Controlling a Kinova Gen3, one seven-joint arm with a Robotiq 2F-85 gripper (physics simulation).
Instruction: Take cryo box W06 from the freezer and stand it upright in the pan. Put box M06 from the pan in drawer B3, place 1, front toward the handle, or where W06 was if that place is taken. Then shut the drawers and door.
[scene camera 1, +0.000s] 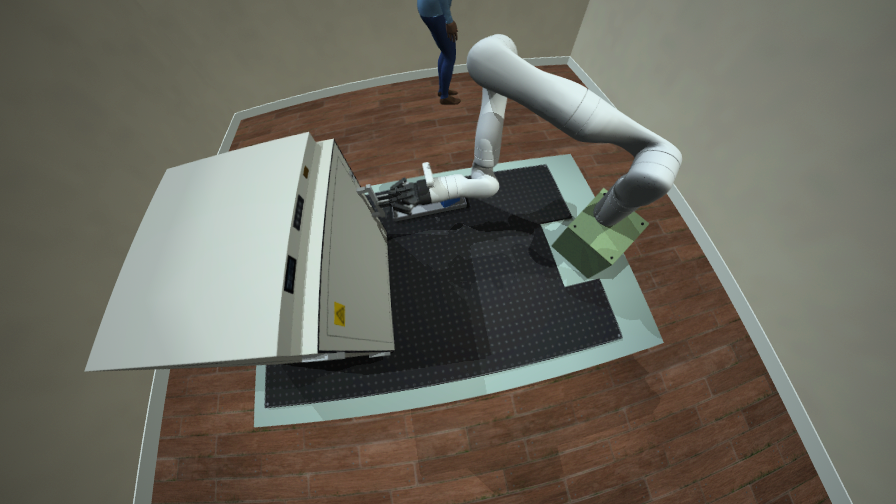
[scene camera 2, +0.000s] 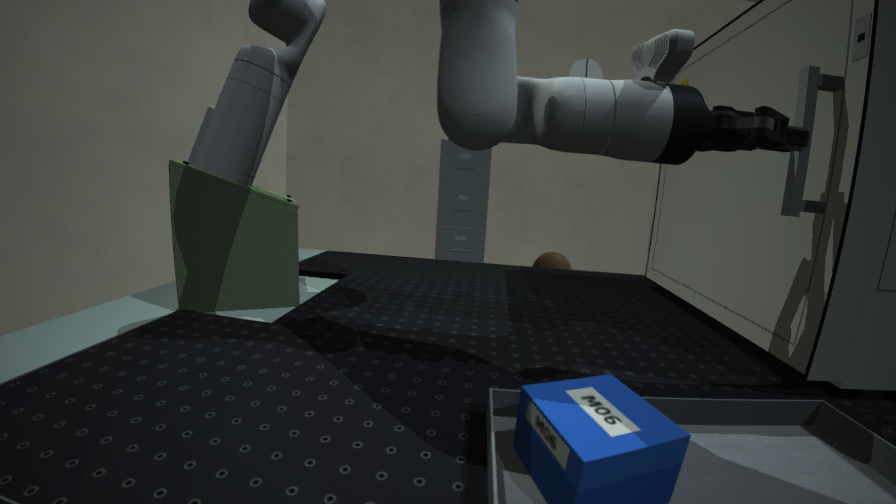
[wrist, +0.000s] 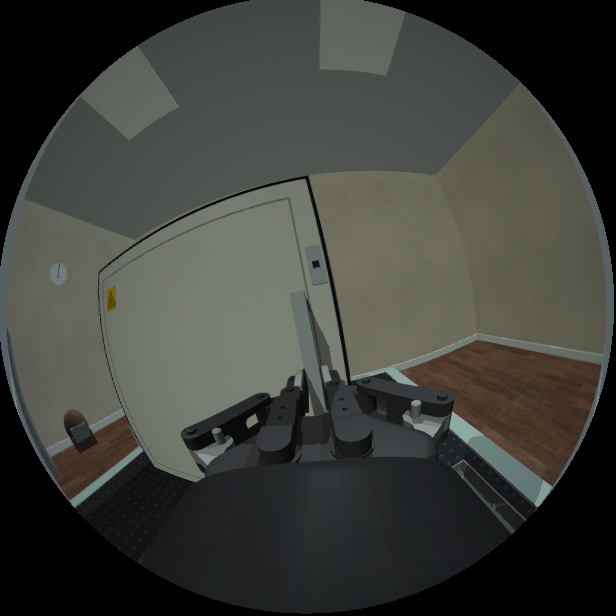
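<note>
The freezer stands at the left with its door swung a little way out from the body. My gripper is shut on the grey vertical door handle; it also shows in scene camera 2 at the handle. The blue box M06 lies in the grey pan with labels on its top and side. Box W06 and the drawers are hidden inside the freezer.
The arm's green base block stands on the black dotted mat. A person stands at the far edge of the floor. A grey filing cabinet is against the back wall.
</note>
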